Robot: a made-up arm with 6 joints. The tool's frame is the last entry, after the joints.
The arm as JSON. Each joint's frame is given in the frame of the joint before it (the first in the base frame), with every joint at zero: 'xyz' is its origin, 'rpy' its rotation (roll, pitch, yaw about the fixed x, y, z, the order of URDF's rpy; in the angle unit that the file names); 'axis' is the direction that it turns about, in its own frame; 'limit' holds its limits. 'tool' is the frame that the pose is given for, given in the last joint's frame.
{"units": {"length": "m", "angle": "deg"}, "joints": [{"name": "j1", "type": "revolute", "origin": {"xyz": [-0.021, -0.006, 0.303], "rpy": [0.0, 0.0, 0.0]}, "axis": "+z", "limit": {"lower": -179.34, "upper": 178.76}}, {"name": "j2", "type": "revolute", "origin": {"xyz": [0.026, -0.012, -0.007], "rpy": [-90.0, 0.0, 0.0]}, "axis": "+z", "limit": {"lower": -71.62, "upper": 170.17}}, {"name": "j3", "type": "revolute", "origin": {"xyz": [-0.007, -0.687, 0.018], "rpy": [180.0, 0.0, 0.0]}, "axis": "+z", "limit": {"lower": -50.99, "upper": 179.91}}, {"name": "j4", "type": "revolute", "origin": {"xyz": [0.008, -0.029, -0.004], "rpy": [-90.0, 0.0, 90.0]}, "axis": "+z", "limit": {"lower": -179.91, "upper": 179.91}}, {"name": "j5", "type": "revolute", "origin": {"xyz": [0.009, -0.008, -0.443], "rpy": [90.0, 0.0, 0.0]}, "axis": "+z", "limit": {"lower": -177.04, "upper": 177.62}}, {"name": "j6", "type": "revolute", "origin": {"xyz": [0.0, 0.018, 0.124], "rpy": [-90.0, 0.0, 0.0]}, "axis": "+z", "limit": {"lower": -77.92, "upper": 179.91}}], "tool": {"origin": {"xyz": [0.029, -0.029, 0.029], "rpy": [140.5, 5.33, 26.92]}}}
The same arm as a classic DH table. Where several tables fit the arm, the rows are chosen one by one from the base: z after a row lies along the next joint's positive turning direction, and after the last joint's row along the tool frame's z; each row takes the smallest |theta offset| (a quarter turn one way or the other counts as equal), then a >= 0, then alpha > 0; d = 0 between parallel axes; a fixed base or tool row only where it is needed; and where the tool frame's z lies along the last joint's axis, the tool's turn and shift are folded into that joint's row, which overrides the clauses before.
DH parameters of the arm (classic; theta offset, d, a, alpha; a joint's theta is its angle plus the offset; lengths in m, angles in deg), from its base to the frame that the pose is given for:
base (fixed): 15.95 0 -0.0218 0
j1: -15.95 0.296 0.026 -90
j2: 89.42 0 -0.687 180
j3: -0.58 -0.01 0.029 90
j4: 0 -0.451 -0.009 -90
j5: 0 0.132 0 90
j6: 20.49 0.0918 -0.017 -140.2
tool (fixed): 171.66 0.0583 0 0
Joint limits (deg, base to tool): -179.34..178.76 -71.62..170.17 -50.99..179.91 -179.91..179.91 -177.04..177.62 -77.92..179.91

